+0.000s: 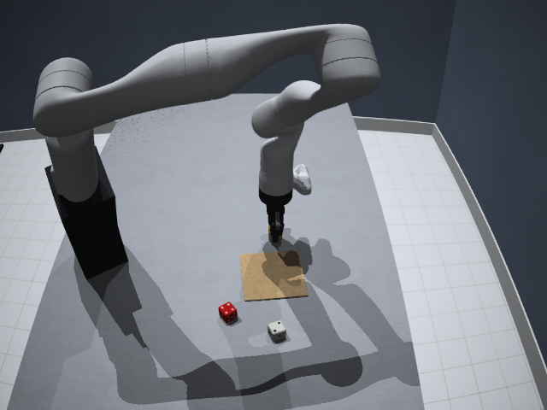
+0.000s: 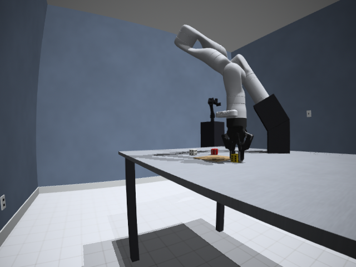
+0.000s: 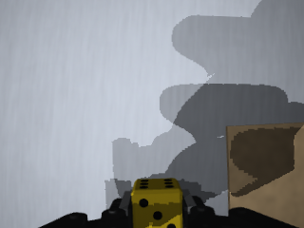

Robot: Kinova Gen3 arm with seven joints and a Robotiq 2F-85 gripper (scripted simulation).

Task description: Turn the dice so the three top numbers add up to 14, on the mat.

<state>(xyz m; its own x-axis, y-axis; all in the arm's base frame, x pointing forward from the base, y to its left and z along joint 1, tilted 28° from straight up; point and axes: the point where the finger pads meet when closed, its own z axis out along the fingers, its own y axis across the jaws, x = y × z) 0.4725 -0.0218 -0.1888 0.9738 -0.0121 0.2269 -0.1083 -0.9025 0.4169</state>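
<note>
Right now my hand is 3 cm past the tan mat, 12 cm to the left of it and 2 cm above it. The rest, counted from my hand: red die (15 cm behind, 22 cm to the right, 1 cm below); then yellow die (1 cm below); then white die (6 cm behind, 28 cm to the right, 1 cm below).
</note>
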